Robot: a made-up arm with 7 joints.
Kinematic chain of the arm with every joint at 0, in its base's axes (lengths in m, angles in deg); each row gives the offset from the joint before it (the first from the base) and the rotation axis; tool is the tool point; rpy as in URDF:
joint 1: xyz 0 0 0.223 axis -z
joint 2: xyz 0 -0.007 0.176 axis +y
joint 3: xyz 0 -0.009 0.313 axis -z
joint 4: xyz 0 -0.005 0.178 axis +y
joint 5: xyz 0 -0.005 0.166 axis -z
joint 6: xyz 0 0 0.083 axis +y
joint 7: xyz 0 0 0.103 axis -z
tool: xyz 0 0 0 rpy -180 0 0
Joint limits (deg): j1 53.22..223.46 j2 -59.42..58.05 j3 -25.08..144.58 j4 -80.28..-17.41 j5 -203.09..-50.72 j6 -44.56..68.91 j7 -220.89..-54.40
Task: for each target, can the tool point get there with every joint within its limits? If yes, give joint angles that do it. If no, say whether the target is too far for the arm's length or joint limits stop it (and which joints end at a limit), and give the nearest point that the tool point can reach.
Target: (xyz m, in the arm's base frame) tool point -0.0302 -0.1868 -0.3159
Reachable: no: joint limits stop it (at a limit: joint 2, joint 3, joint 4, joint 6) | nearest point -0.0859 -0.5310 0.4189 | short by 0.813 m
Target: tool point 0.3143 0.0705 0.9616
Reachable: yes | joints 120.31 -39.69 127.73 -61.74 -175.17 48.73 -152.77
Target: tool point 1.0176 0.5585 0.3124
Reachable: no: too far | nearest point 0.6518 0.3577 0.5027 | short by 0.459 m
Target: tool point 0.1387 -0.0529 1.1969
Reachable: yes | joints 75.69 10.20 72.55 -33.78 -176.08 -28.44 -201.19
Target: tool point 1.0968 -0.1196 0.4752
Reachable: no: too far | nearest point 0.7598 -0.0828 0.5617 | short by 0.350 m
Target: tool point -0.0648 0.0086 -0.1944
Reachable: no: joint limits stop it (at a limit: joint 1, joint 2, joint 4, joint 6) | nearest point -0.3465 0.4081 0.3687 | short by 0.746 m
